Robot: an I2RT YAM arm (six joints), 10 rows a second.
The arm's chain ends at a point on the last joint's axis. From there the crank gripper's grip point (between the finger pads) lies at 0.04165 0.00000 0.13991 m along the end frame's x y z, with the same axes.
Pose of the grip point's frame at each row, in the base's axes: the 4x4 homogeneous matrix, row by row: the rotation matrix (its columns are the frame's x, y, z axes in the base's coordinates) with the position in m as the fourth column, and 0 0 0 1 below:
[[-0.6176 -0.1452 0.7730 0.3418], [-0.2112 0.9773 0.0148 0.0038], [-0.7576 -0.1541 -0.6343 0.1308], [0 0 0 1]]
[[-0.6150 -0.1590 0.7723 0.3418], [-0.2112 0.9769 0.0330 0.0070], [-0.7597 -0.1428 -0.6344 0.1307], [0 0 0 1]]
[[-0.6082 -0.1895 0.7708 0.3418], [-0.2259 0.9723 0.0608 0.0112], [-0.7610 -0.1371 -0.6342 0.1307], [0 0 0 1]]
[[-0.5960 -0.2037 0.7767 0.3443], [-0.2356 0.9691 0.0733 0.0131], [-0.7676 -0.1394 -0.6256 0.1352], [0 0 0 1]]
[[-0.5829 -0.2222 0.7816 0.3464], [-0.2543 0.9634 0.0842 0.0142], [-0.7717 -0.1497 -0.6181 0.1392], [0 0 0 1]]
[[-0.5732 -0.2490 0.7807 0.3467], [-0.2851 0.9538 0.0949 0.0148], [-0.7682 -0.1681 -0.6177 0.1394], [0 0 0 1]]
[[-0.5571 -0.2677 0.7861 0.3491], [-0.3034 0.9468 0.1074 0.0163], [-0.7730 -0.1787 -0.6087 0.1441], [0 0 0 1]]
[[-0.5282 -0.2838 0.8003 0.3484], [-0.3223 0.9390 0.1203 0.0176], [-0.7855 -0.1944 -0.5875 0.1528], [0 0 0 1]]
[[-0.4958 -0.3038 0.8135 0.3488], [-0.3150 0.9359 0.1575 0.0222], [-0.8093 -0.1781 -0.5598 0.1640], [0 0 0 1]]
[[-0.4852 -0.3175 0.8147 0.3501], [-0.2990 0.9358 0.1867 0.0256], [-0.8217 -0.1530 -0.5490 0.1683], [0 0 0 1]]
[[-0.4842 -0.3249 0.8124 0.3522], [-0.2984 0.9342 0.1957 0.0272], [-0.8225 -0.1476 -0.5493 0.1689], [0 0 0 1]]
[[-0.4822 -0.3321 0.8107 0.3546], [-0.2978 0.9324 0.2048 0.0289], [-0.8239 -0.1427 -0.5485 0.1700], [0 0 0 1]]
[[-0.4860 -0.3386 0.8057 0.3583], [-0.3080 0.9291 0.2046 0.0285], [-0.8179 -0.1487 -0.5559 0.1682], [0 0 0 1]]
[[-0.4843 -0.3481 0.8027 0.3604], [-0.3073 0.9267 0.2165 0.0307], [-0.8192 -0.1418 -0.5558 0.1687], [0 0 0 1]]
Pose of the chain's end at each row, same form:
[[-0.6176 -0.1452 0.7730 0.2594], [-0.2112 0.9773 0.0148 0.0105], [-0.7576 -0.1541 -0.6343 0.2511], [0 0 0 1]]
[[-0.6150 -0.1590 0.7723 0.2594], [-0.2112 0.9769 0.0330 0.0112], [-0.7597 -0.1428 -0.6344 0.2511], [0 0 0 1]]
[[-0.6082 -0.1895 0.7708 0.2593], [-0.2259 0.9723 0.0608 0.0121], [-0.7610 -0.1371 -0.6342 0.2511], [0 0 0 1]]
[[-0.5960 -0.2037 0.7767 0.2605], [-0.2356 0.9691 0.0733 0.0127], [-0.7676 -0.1394 -0.6256 0.2547], [0 0 0 1]]
[[-0.5829 -0.2222 0.7816 0.2613], [-0.2543 0.9634 0.0842 0.0130], [-0.7717 -0.1497 -0.6181 0.2578], [0 0 0 1]]
[[-0.5732 -0.2490 0.7807 0.2613], [-0.2851 0.9538 0.0949 0.0134], [-0.7682 -0.1681 -0.6177 0.2578], [0 0 0 1]]
[[-0.5571 -0.2677 0.7861 0.2623], [-0.3034 0.9468 0.1074 0.0139], [-0.7730 -0.1787 -0.6087 0.2615], [0 0 0 1]]
[[-0.5282 -0.2838 0.8003 0.2584], [-0.3223 0.9390 0.1203 0.0142], [-0.7855 -0.1944 -0.5875 0.2677], [0 0 0 1]]
[[-0.4958 -0.3038 0.8135 0.2556], [-0.3150 0.9359 0.1575 0.0133], [-0.8093 -0.1781 -0.5598 0.2760], [0 0 0 1]]
[[-0.4852 -0.3175 0.8147 0.2563], [-0.2990 0.9358 0.1867 0.0119], [-0.8217 -0.1530 -0.5490 0.2793], [0 0 0 1]]
[[-0.4842 -0.3249 0.8124 0.2587], [-0.2984 0.9342 0.1957 0.0122], [-0.8225 -0.1476 -0.5493 0.2800], [0 0 0 1]]
[[-0.4822 -0.3321 0.8107 0.2613], [-0.2978 0.9324 0.2048 0.0126], [-0.8239 -0.1427 -0.5485 0.2811], [0 0 0 1]]
[[-0.4860 -0.3386 0.8057 0.2658], [-0.3080 0.9291 0.2046 0.0127], [-0.8179 -0.1487 -0.5559 0.2800], [0 0 0 1]]
[[-0.4843 -0.3481 0.8027 0.2683], [-0.3073 0.9267 0.2165 0.0132], [-0.8192 -0.1418 -0.5558 0.2806], [0 0 0 1]]

